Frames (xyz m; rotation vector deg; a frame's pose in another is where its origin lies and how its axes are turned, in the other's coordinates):
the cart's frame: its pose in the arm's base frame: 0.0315 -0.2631 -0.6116 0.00 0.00 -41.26
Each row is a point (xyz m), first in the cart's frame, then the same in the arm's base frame.
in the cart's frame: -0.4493 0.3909 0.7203
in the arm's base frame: -0.0485 0.3271 0.1087
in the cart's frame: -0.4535 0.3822 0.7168
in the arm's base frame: -0.0574 0.3233 0.1052
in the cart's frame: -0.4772 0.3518 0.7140
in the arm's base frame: -0.0952 0.3161 0.1024
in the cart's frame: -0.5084 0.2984 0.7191
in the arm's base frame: -0.1539 0.2965 0.1075
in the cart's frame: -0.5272 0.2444 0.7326
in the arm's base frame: -0.2036 0.2683 0.1210
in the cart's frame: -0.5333 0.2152 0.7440
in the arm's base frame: -0.2275 0.2504 0.1324
